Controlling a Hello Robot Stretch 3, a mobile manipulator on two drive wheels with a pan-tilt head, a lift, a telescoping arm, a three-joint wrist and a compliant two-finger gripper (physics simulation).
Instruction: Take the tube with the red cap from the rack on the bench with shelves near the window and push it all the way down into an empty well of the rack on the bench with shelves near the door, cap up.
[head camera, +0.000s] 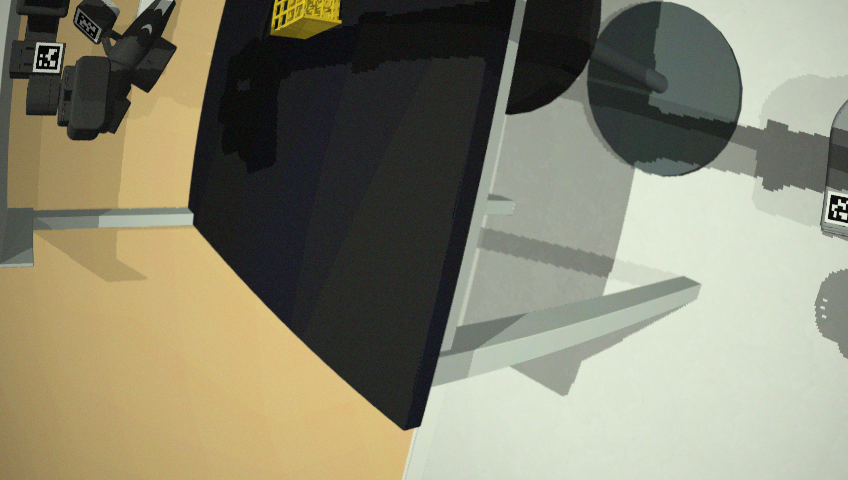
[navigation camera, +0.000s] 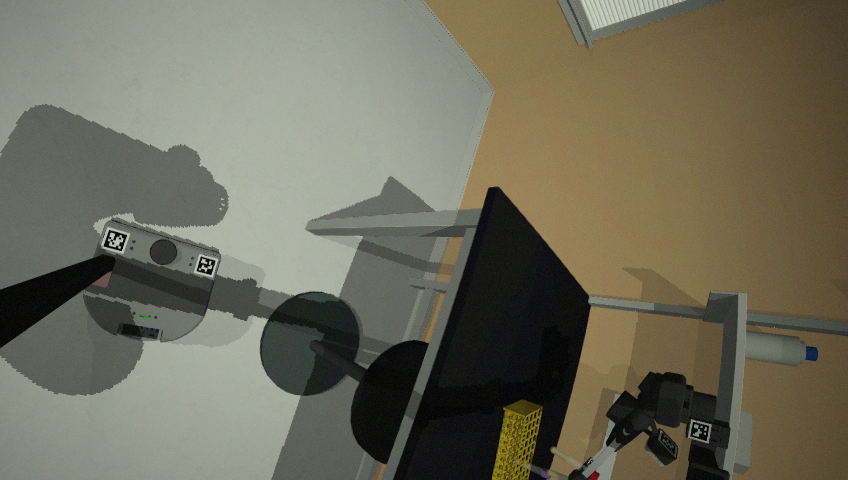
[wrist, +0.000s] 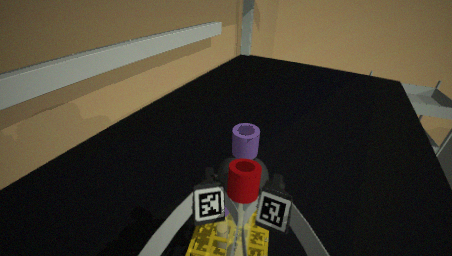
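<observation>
The red-capped tube (wrist: 244, 187) (navigation camera: 593, 475) is upright, cap up, between the fingertips of my gripper (wrist: 242, 174) (navigation camera: 577, 474), which is shut on it. A purple-capped tube (wrist: 245, 145) stands right beyond it against the dark fingertips and also appears gripped. The yellow rack (wrist: 202, 241) (navigation camera: 517, 437) (head camera: 306, 24) stands on the black bench (head camera: 380, 208) (navigation camera: 511, 309) (wrist: 300, 110), below the gripper. Another purple cap (navigation camera: 539, 471) shows at the rack, mostly hidden behind a finger in the wrist view. In the head view the fingertips are cut off. A second rack does not show.
Grey shelf posts and rails (navigation camera: 730, 368) (wrist: 125, 47) run along the bench's wall side. A white bottle with a blue cap (navigation camera: 773, 347) lies beyond a post. A round dark stool (head camera: 666, 118) (navigation camera: 309, 344) stands beside the bench. My base (navigation camera: 154, 285) is on the floor at left.
</observation>
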